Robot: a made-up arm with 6 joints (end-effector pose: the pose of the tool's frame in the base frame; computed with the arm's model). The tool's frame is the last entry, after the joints.
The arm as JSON. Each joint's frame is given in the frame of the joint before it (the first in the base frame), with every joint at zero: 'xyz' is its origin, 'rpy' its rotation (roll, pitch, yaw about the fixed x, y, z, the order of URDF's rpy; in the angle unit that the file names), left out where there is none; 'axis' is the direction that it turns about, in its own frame. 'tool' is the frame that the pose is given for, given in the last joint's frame.
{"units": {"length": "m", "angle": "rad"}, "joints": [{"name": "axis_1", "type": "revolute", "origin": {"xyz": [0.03, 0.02, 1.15]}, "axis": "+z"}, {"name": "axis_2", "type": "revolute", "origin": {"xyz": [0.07, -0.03, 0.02], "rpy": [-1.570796, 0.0, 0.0]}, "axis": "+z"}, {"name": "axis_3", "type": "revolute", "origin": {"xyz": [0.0, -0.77, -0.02], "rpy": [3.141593, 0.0, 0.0]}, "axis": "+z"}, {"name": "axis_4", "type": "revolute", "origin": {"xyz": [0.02, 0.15, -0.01], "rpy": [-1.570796, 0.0, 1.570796]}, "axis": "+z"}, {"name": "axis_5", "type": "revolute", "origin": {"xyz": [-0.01, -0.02, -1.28], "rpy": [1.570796, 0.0, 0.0]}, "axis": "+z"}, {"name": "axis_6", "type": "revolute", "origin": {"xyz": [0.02, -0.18, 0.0], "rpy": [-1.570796, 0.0, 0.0]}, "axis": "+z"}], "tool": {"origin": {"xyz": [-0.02, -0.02, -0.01], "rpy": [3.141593, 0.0, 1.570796]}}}
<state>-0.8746 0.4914 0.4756 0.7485 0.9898 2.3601</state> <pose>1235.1 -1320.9 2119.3 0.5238 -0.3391 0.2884 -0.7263</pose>
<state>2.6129 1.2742 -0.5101 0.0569 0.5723 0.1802</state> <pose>-570.1 460.6 -82.1 0.0844 0.5859 -0.7904 -0.1575</pose>
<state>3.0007 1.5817 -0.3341 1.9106 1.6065 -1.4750</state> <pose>-471.9 -40.4 -88.2 0.4180 0.4470 -0.4765 0.6312</pose>
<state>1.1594 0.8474 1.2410 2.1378 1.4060 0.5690</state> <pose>635.3 1750.3 2271.4 0.4382 -0.8358 -0.1211 0.3079</pose>
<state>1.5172 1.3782 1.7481 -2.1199 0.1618 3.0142</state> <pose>237.7 2176.7 1960.0 0.3991 -0.1921 0.5691 0.6928</pose>
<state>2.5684 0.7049 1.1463 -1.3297 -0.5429 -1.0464</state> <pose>-1553.6 961.1 2479.5 0.7582 -0.1925 -0.5795 0.2287</pose>
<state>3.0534 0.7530 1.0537 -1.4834 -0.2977 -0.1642</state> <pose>-1943.5 169.2 2273.3 0.7889 0.0693 -0.6048 0.0831</pose>
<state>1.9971 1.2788 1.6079 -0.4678 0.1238 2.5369</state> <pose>-784.1 2007.9 2057.9 0.6289 -0.5008 0.1916 0.5630</pose>
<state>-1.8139 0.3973 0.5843 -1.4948 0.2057 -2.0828</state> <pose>-480.1 -1703.6 2313.3 0.0092 0.2837 0.5665 -0.7736</pose>
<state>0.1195 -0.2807 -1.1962 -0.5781 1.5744 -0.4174</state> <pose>921.0 -37.8 1047.9 0.5352 0.4913 0.0454 0.6857</pose>
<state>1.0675 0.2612 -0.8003 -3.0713 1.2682 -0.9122</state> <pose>503.3 806.0 713.1 0.3569 0.7197 -0.5867 0.1019</pose>
